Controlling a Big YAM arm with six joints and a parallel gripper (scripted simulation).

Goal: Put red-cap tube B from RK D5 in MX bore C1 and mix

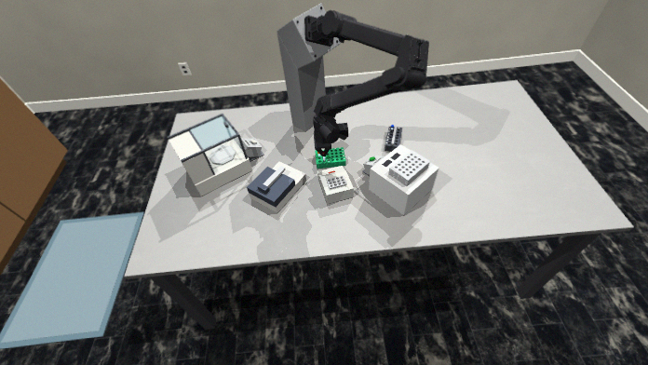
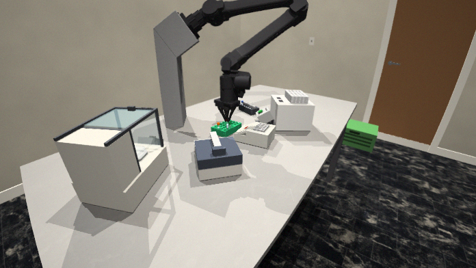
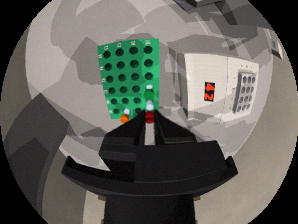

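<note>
Now: the pale-capped tube 20 mm to the left of my hand and 40 mm below it. The rest, counted from my hand: green tube rack RK: 30 mm behind, 30 mm to the left, 60 mm below; dry block DB: 130 mm ahead, 50 mm to the left, 40 mm below; green start key: 30 mm ahead, 200 mm to the left.
</note>
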